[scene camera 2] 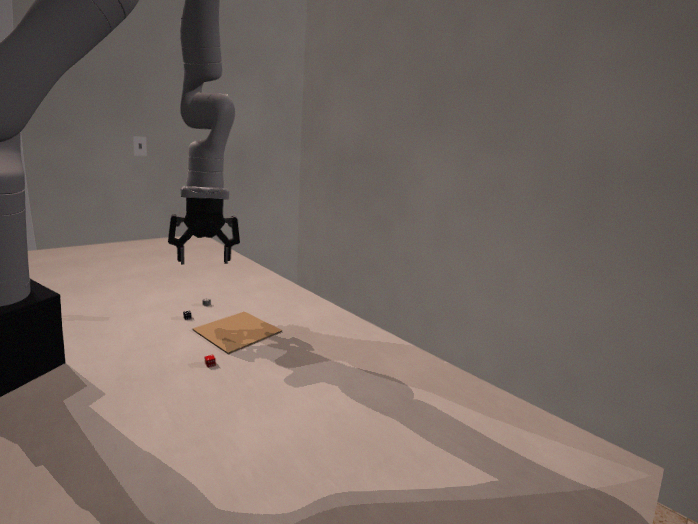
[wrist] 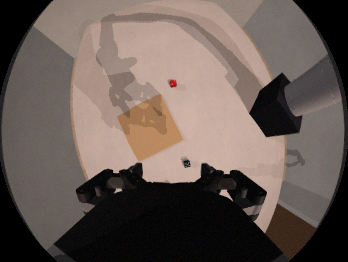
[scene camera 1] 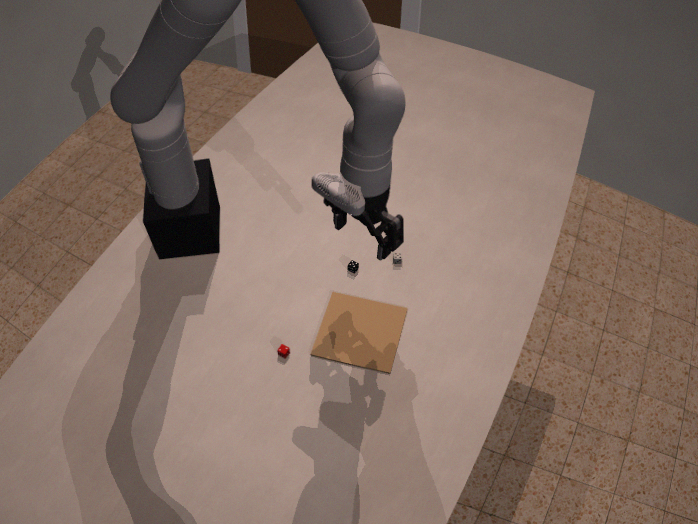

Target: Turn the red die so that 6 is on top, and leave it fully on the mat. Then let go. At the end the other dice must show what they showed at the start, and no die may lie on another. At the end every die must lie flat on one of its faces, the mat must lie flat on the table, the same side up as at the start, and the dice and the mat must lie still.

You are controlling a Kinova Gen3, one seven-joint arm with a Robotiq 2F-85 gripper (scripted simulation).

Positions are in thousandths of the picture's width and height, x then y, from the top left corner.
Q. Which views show my gripper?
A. Scene camera 2, the wrist view and scene camera 1: all of them.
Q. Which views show the tan mat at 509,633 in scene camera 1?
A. Scene camera 2, the wrist view and scene camera 1: all of them.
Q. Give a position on a tan mat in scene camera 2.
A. At 330,638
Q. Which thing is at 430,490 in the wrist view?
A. A tan mat.
